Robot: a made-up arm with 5 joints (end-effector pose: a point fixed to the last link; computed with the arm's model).
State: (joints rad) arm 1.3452 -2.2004 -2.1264 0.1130 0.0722
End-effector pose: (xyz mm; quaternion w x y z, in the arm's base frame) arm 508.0 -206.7 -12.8 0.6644 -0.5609 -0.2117 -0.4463
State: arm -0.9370 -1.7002 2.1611 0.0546 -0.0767
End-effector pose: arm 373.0 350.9 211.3 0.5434 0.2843 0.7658 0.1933
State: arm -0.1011 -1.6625 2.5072 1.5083 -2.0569
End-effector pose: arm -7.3 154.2 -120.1 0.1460 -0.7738 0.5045 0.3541
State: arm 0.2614 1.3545 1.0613 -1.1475 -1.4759
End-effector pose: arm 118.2 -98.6 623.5 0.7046 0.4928 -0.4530 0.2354
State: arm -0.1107 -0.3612 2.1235 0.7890 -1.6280
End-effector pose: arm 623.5 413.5 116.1 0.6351 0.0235 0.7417 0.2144
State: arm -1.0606 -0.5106 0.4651 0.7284 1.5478
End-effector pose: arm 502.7 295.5 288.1 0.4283 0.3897 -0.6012 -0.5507
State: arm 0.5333 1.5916 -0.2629 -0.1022 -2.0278
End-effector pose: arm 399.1 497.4 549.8 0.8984 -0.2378 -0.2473 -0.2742
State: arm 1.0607 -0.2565 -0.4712 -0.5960 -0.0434
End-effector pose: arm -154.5 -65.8 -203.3 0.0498 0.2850 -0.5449 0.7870
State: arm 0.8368 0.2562 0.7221 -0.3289 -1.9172
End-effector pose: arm -256.8 157.3 541.8 0.7978 -0.0254 -0.2716 0.5377
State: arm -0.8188 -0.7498 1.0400 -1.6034 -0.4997
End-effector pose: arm 761.0 -113.7 67.0 0.0270 -0.9029 -0.4282 0.0276
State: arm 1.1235 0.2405 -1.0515 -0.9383 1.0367
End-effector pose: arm 155.4 127.1 -271.3 0.1244 -0.4204 0.4326 -0.7878
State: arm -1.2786 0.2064 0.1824 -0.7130 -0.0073
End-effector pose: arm 526.5 118.3 331.7 0.6636 0.7039 -0.0392 -0.2503
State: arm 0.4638 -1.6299 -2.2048 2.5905 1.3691
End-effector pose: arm 233.5 -422.8 142.2 0.4624 -0.2251 0.1263 0.8483
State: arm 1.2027 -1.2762 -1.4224 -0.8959 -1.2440
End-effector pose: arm 397.9 -447.8 22.4 0.4998 0.4013 0.3505 -0.6828
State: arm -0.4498 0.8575 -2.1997 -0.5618 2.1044
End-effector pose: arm 228.4 63.3 -500.6 0.0296 0.8159 -0.3297 0.4740
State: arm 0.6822 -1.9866 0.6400 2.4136 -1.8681
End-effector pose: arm -78.0 177.1 255.8 0.7532 -0.4358 -0.4565 0.1855
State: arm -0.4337 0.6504 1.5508 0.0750 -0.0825
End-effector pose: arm 828.9 10.5 268.0 0.7148 0.3344 -0.0962 -0.6067
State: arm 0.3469 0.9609 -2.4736 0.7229 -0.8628
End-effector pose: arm 719.4 167.4 -80.3 0.2722 0.5702 0.7534 -0.1818
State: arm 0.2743 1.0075 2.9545 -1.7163 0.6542
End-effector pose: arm 325.4 -325.3 -50.1 0.5611 -0.4779 -0.1148 0.6660
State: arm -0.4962 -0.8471 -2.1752 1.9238 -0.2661
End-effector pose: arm -57.2 -27.6 123.2 0.1405 -0.3786 0.7294 0.5522
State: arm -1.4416 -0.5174 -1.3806 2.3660 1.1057
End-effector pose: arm 450.4 -13.0 195.9 0.0420 0.2822 0.9086 0.3049
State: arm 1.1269 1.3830 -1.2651 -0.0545 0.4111
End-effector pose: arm 505.2 414.3 289.8 0.2272 0.3171 0.8787 -0.2752
